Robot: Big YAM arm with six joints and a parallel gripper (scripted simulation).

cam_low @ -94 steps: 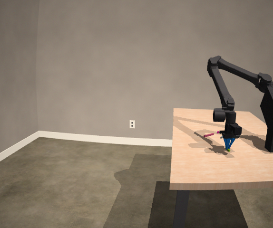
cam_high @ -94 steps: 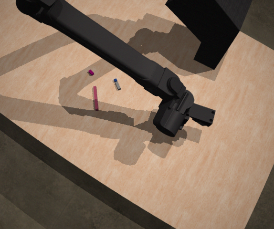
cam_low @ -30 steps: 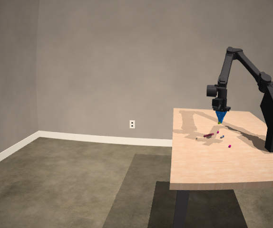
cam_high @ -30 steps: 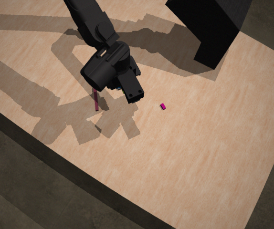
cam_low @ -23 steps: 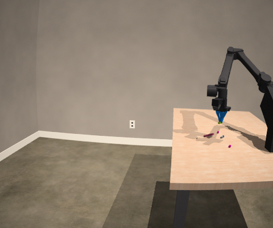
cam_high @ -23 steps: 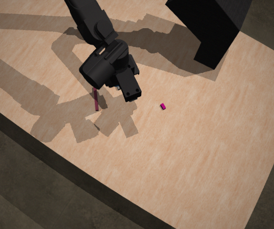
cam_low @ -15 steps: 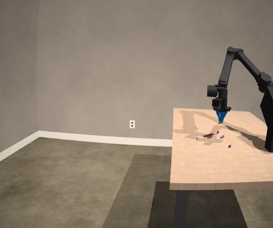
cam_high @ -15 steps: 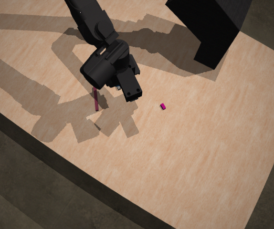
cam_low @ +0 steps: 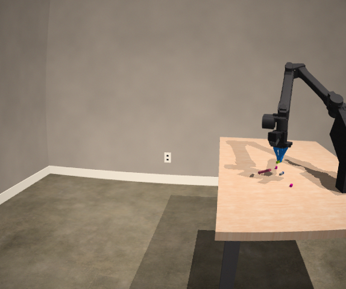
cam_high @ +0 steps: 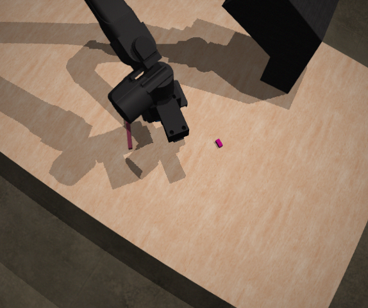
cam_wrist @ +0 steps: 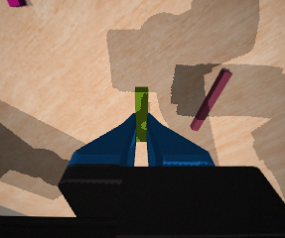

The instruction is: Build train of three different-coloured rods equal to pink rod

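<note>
The grey rod lies 80 mm below my hand, 30 mm to the right of it and 20 mm behind it. Also, from my hand: pink rod 80 mm below, 70 mm to the right, 60 mm ahead; blue rod 80 mm below, 50 mm to the right, 30 mm behind; lime rod 10 mm below.
</note>
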